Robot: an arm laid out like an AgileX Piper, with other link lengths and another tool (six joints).
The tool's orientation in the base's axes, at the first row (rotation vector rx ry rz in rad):
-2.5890 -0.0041 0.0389
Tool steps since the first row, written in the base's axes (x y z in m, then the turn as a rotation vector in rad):
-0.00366 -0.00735 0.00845 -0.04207 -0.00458 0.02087
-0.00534 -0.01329 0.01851 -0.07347 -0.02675 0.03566
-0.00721 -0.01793 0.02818 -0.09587 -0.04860 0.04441
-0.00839 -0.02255 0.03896 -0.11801 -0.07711 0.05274
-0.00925 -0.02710 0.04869 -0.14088 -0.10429 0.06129
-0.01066 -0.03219 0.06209 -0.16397 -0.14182 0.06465
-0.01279 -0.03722 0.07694 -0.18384 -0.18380 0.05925
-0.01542 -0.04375 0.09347 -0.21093 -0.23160 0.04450
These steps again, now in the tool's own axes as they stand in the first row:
-0.00397 0.00184 -0.01094 -0.04266 -0.00684 -0.01896
-0.00598 0.00163 -0.02257 -0.07469 0.00443 -0.04227
-0.00816 0.00052 -0.03318 -0.09755 0.01855 -0.06054
-0.00968 -0.00120 -0.04474 -0.12022 0.03856 -0.08194
-0.01085 -0.00243 -0.05538 -0.14360 0.05733 -0.10282
-0.01268 -0.00512 -0.06941 -0.16718 0.08763 -0.12471
-0.01526 -0.00862 -0.08463 -0.18735 0.12630 -0.14156
-0.01841 -0.01172 -0.10204 -0.21455 0.17486 -0.15331

